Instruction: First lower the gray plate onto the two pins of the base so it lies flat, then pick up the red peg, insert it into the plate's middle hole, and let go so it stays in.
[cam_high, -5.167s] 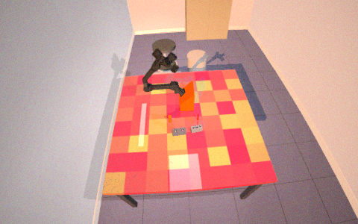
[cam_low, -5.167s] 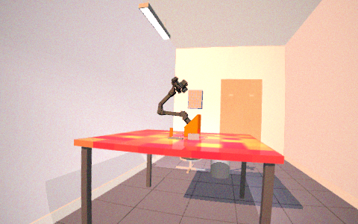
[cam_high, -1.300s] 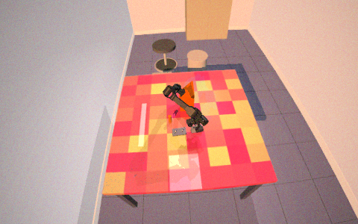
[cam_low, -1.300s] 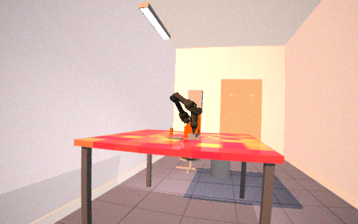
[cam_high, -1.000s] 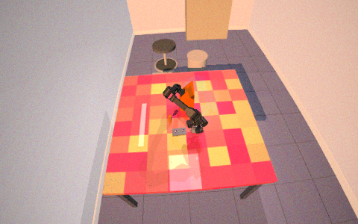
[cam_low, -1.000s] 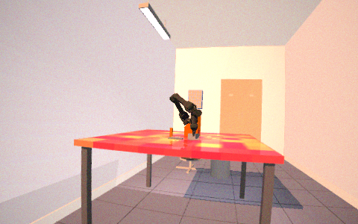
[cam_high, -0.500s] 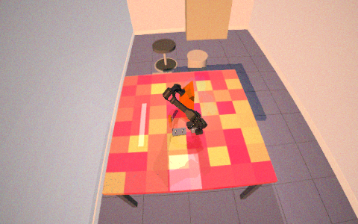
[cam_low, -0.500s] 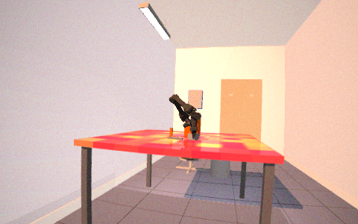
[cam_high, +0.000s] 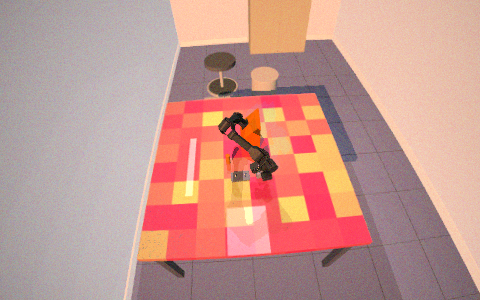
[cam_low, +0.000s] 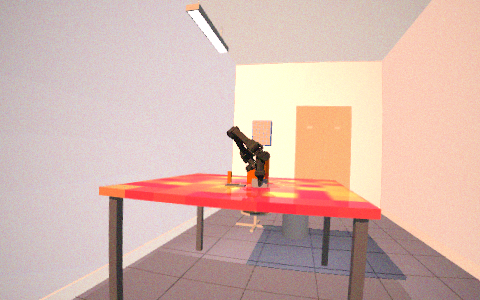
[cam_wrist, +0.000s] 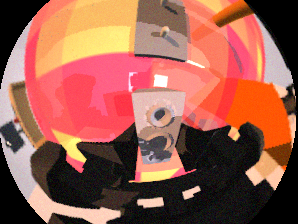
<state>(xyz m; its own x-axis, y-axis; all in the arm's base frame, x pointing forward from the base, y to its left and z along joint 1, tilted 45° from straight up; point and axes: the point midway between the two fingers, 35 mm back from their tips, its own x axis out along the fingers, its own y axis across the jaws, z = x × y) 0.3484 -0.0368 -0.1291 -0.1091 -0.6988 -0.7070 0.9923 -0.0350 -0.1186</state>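
Now: gripper tip 1 cm past the gray base and 15 cm to the left of it. The rest, counted from my gripper tip: gray plate 3 cm above; orange piece 13 cm behind, 21 cm to the right, 3 cm above; red peg 11 cm behind, 4 cm to the left, 3 cm above.
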